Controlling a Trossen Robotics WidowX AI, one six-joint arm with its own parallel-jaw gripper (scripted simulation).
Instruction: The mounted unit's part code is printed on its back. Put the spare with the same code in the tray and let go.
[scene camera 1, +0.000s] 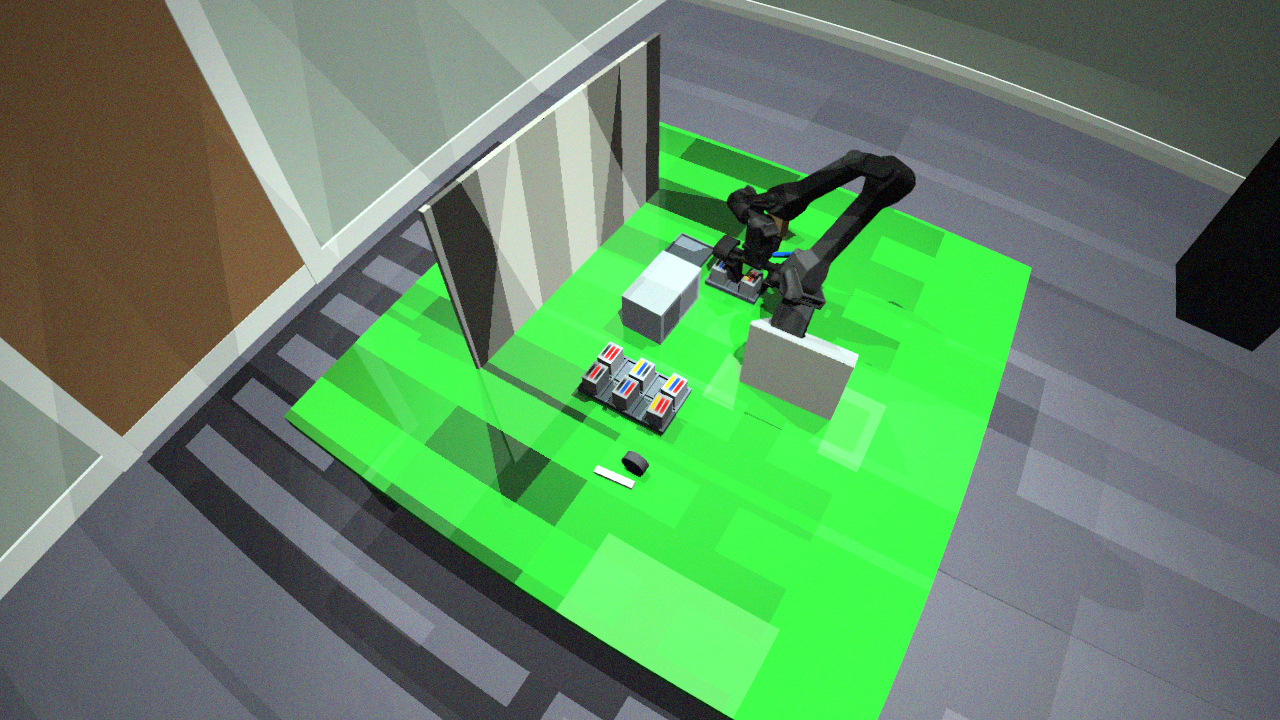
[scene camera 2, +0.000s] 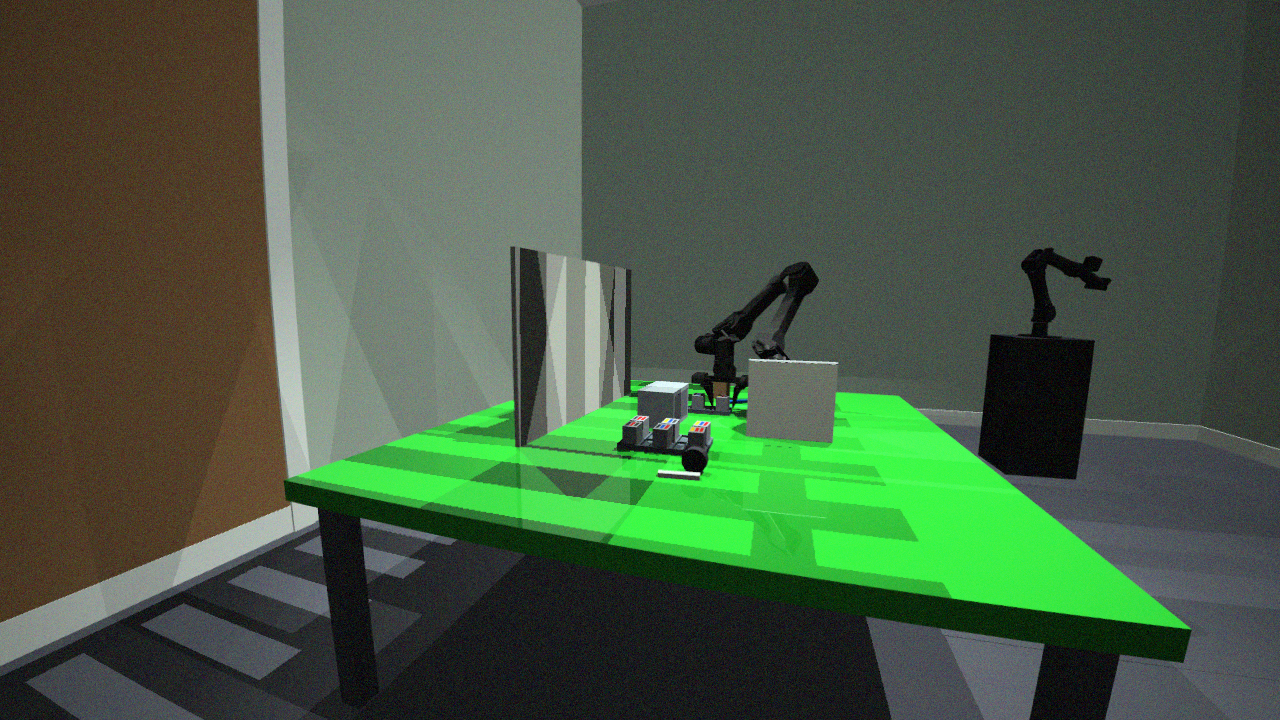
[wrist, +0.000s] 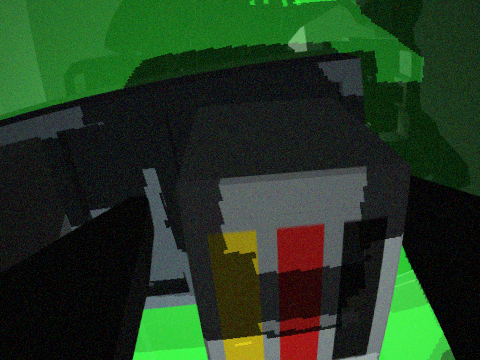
Labels:
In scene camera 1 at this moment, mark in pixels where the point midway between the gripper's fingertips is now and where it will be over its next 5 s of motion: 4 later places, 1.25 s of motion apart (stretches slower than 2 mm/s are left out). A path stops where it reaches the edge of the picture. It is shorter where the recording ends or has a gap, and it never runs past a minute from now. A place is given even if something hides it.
The gripper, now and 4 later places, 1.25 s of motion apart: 750, 287; 752, 261; 728, 220; 685, 207; 682, 219

